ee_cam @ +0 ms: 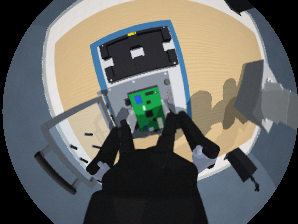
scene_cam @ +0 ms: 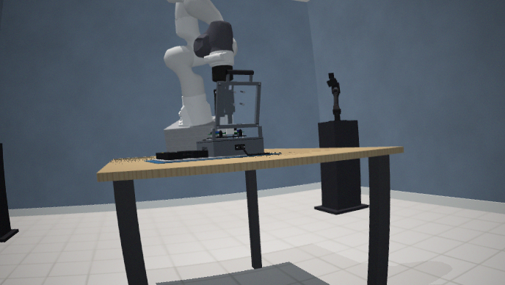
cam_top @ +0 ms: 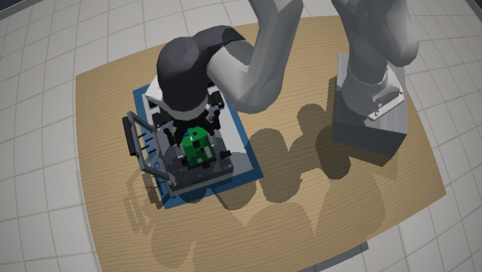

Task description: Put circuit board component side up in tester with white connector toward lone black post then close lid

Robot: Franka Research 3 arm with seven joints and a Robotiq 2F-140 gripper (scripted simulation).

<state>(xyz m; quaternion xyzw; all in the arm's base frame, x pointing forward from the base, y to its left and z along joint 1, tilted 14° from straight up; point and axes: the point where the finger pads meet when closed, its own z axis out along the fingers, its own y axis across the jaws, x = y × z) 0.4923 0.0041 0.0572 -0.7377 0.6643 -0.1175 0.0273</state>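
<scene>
Now: the green circuit board 20 mm below my hand. The rest, counted from my hand: black post: 60 mm behind, 50 mm to the left, 20 mm below; then see-through lid: 130 mm ahead, 10 mm to the left, 80 mm above.
</scene>
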